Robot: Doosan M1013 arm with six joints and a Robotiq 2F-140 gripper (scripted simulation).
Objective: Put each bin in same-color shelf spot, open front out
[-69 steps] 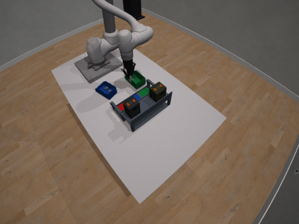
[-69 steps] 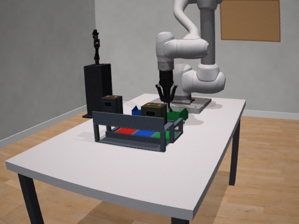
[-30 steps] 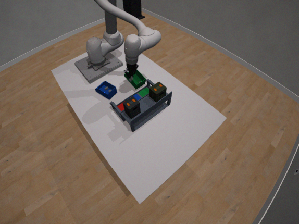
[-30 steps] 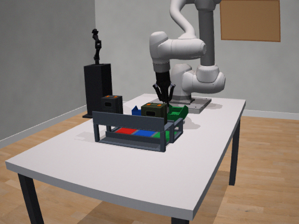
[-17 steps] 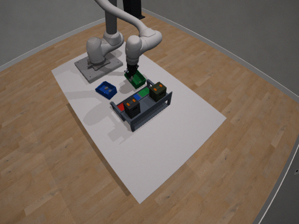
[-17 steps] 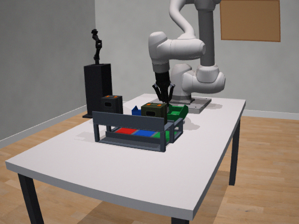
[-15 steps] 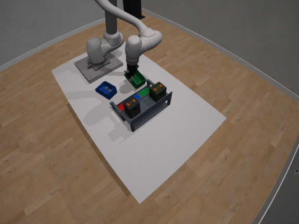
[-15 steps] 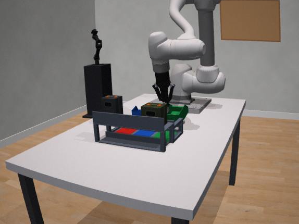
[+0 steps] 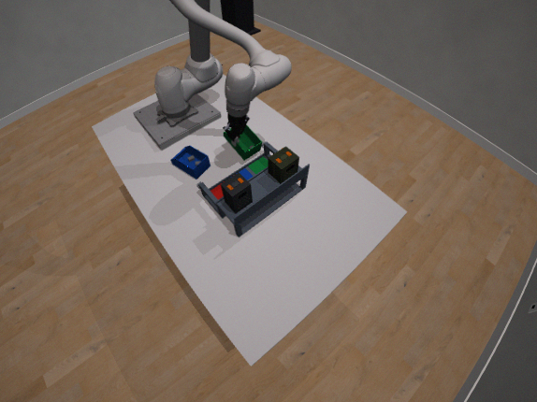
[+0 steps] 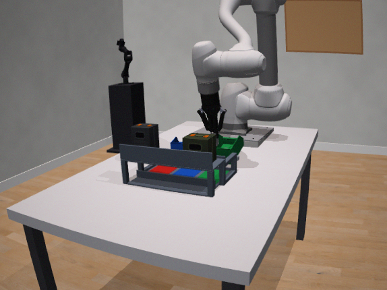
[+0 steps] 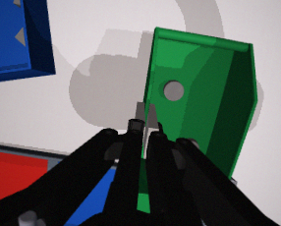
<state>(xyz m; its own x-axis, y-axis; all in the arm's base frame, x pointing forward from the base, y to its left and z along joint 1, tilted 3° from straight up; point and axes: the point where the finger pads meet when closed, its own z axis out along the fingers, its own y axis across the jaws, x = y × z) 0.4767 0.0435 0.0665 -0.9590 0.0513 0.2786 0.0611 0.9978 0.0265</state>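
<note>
The green bin lies 10 mm behind my hand, 50 mm to the left of it and 40 mm below it. From my hand the other things lie so: blue bin (120 mm behind, 200 mm to the right, 80 mm below); red mark (170 mm ahead, 190 mm to the right, 110 mm below); blue mark (170 mm ahead, 80 mm to the right, 110 mm below).
</note>
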